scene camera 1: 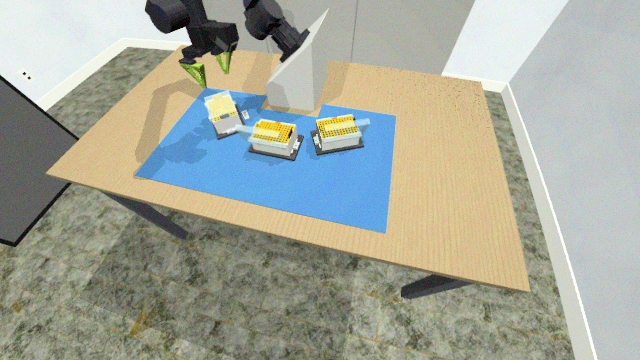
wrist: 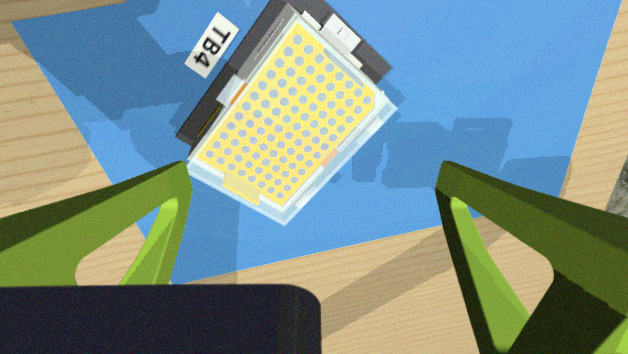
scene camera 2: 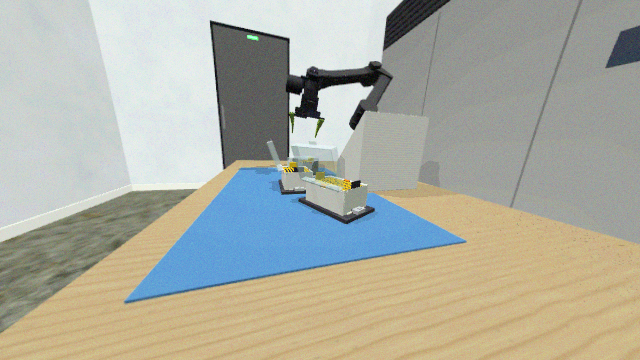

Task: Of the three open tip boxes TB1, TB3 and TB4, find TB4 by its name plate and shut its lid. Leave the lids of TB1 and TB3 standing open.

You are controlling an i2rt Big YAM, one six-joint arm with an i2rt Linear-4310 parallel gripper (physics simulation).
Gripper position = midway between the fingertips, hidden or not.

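Observation:
The gripper (scene camera 1: 216, 80) is part of the scene, and the wrist view shows the gripper (wrist: 313, 175) too. A blue mat (scene camera 2: 250, 230) is there as well, and the wrist view also shows the mat (wrist: 505, 95).

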